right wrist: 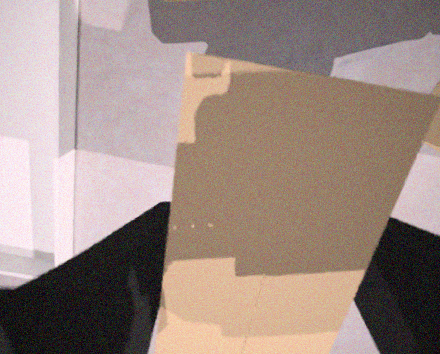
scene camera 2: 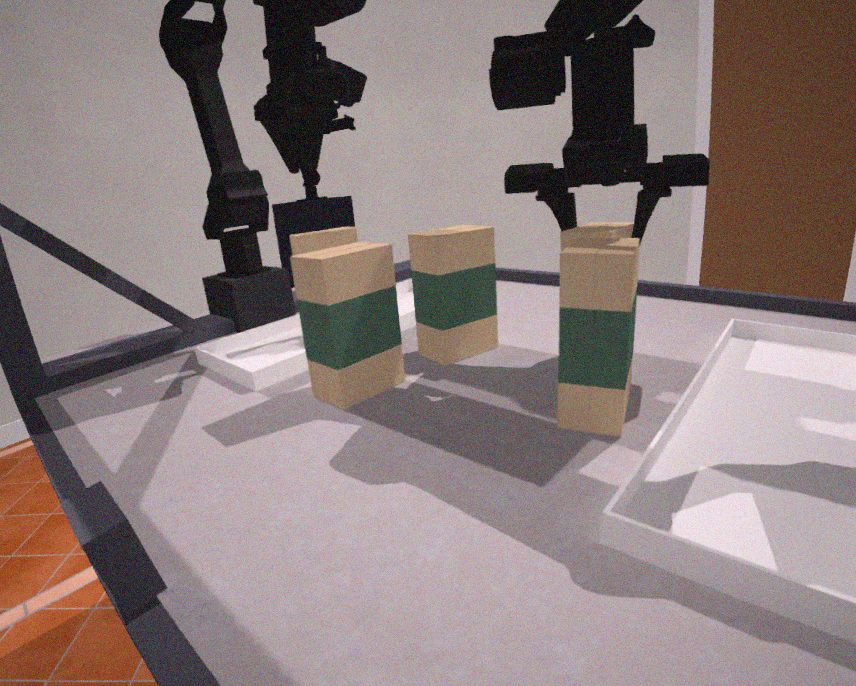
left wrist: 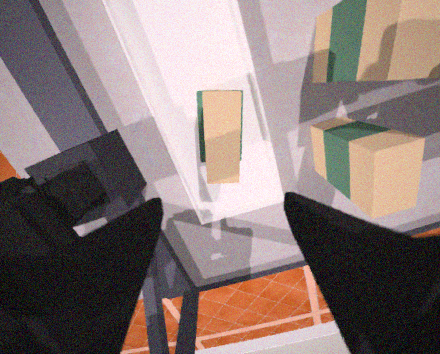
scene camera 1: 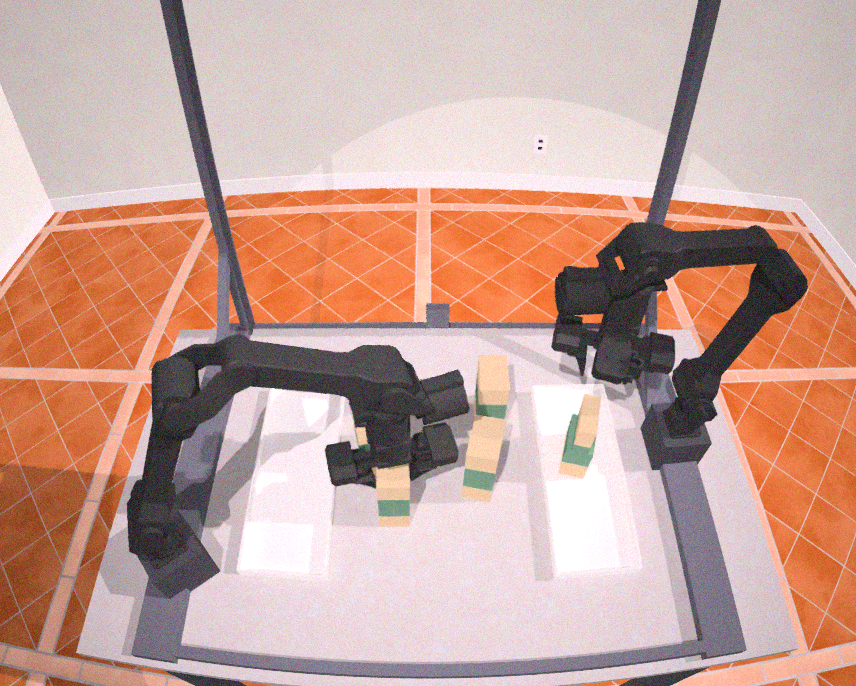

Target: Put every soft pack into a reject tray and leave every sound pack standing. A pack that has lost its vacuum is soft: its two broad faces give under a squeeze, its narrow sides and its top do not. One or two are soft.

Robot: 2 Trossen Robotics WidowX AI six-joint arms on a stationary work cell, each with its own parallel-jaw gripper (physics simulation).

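Frame: origin at the left arm's base, x ahead, y left, z up, level; metres.
Seen in the pictures: left gripper, fingertip midpoint: point(scene camera 2: 303, 171) point(left wrist: 223, 202) point(scene camera 1: 602, 378); right gripper, fingertip midpoint: point(right wrist: 246, 209) point(scene camera 1: 393, 482); left arm's base, origin of the base link: point(scene camera 2: 244, 272) point(left wrist: 77, 189) point(scene camera 1: 682, 423); right arm's base, origin of the base link: point(scene camera 1: 164, 544).
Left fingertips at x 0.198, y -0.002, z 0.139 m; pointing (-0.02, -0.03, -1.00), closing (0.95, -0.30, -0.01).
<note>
Offsets run from my left fingertips to a thing's top centre.
Several tan packs with green bands stand upright. My right gripper point(scene camera 1: 392, 471) point(scene camera 2: 602, 230) point(right wrist: 246, 209) is shut on the front-left pack @(dx +0.334, dy +0.098, dz -0.077 m) point(scene camera 1: 392, 505) point(right wrist: 280, 190), near its top; any give in its faces cannot be seen. Another pack @(dx +0.374, dy -0.009, dz -0.078 m) point(scene camera 1: 360, 437) point(scene camera 2: 594, 343) stands beside it, mostly behind my arm in scene camera 1. Two packs stand at the centre, a farther one @(dx +0.161, dy -0.085, dz -0.078 m) point(scene camera 1: 493, 382) point(scene camera 2: 350, 321) point(left wrist: 385, 167) and a nearer one @(dx +0.185, dy +0.049, dz -0.078 m) point(scene camera 1: 484, 457) point(scene camera 2: 453, 292) point(left wrist: 347, 45). One pack @(dx +0.004, dy +0.014, dz -0.075 m) point(scene camera 1: 582, 435) point(left wrist: 222, 135) stands in a tray @(dx -0.004, dy +0.051, dz -0.196 m) point(scene camera 1: 585, 535) point(left wrist: 185, 45). My left gripper point(scene camera 1: 605, 377) point(scene camera 2: 310, 175) point(left wrist: 223, 202) is open and empty above that tray's far end.
A second white tray @(dx +0.516, dy +0.041, dz -0.196 m) point(scene camera 1: 330, 543) point(scene camera 2: 714, 560) point(right wrist: 67, 200) lies beside the held pack, at the left in scene camera 1. Frame rails point(scene camera 1: 428, 668) border the table, and two posts point(scene camera 1: 203, 164) point(scene camera 1: 678, 135) rise at its far corners.
</note>
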